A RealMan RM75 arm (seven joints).
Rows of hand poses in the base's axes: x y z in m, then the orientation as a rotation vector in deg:
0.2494 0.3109 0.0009 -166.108 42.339 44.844
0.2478 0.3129 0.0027 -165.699 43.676 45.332
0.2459 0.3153 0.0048 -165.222 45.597 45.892
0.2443 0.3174 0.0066 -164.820 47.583 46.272
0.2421 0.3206 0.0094 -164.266 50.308 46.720
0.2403 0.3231 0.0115 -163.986 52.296 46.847
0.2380 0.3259 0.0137 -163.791 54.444 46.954
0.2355 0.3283 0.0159 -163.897 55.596 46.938
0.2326 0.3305 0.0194 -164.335 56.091 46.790
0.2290 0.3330 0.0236 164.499 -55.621 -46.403
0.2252 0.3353 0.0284 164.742 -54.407 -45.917
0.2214 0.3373 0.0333 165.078 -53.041 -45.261
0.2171 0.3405 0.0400 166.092 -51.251 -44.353
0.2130 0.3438 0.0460 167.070 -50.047 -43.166
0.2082 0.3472 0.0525 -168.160 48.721 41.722
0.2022 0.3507 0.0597 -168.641 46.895 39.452
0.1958 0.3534 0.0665 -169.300 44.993 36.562
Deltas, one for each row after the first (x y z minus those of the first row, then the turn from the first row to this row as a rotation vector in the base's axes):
-0.0016 0.0020 0.0018 -0.197 0.399 -0.849
-0.0035 0.0044 0.0039 -0.586 0.889 -2.030
-0.0051 0.0065 0.0057 -1.071 1.272 -3.222
-0.0073 0.0097 0.0085 -1.764 1.758 -4.850
-0.0091 0.0122 0.0106 -2.383 1.990 -5.993
-0.0114 0.0150 0.0128 -3.162 2.231 -7.174
-0.0139 0.0174 0.0150 -3.762 2.324 -7.720
-0.0168 0.0196 0.0185 -4.343 2.289 -7.800
-0.0204 0.0221 0.0227 -4.726 2.125 -7.397
-0.0242 0.0244 0.0275 -4.871 1.844 -6.581
-0.0280 0.0264 0.0324 -5.012 1.441 -5.662
-0.0323 0.0296 0.0391 -4.694 0.658 -4.490
-0.0364 0.0329 0.0451 -4.428 -0.296 -3.703
-0.0412 0.0363 0.0516 -4.112 -1.438 -2.851
-0.0472 0.0398 0.0588 -3.669 -3.039 -1.867
-0.0536 0.0425 0.0656 -3.376 -5.033 -0.796

